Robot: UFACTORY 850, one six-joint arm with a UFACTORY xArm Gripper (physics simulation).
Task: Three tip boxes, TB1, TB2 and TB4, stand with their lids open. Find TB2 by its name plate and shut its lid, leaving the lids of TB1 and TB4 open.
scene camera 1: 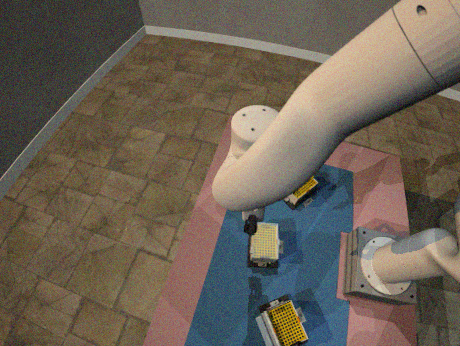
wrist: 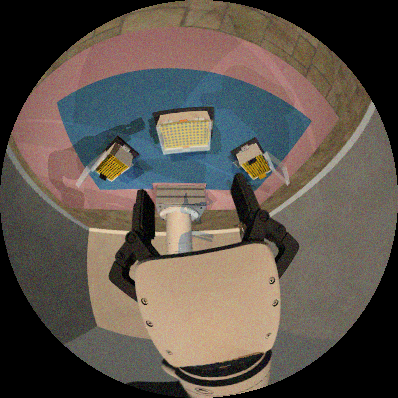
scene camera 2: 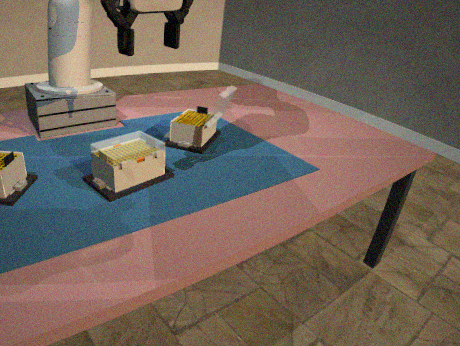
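The middle tip box [scene camera 1: 265, 243] [scene camera 2: 127, 170] [wrist: 185, 134] has its clear lid down over pale yellow tips. One outer box [scene camera 2: 192, 131] stands with its lid [scene camera 2: 224, 101] raised, at the right in scene camera 2. In the wrist view, the left box [wrist: 114, 165] and right box [wrist: 253, 162] both have raised lids leaning outward. Scene camera 1 shows an upper box [scene camera 1: 304, 189], partly behind the arm, and a lower box [scene camera 1: 287, 324]. No name plate is readable. My gripper [scene camera 2: 149, 41] [wrist: 190, 188] is open and empty, high above the table.
The blue mat [scene camera 1: 215, 280] [scene camera 2: 240, 170] [wrist: 105, 95] lies on the pink table [scene camera 1: 172, 295] [scene camera 2: 300, 220] [wrist: 150, 47]. The robot's base [scene camera 1: 354, 280] [scene camera 2: 75, 117] [wrist: 180, 195] stands beside the mat. Another tip box [scene camera 2: 11, 175] is cut off at scene camera 2's left edge.
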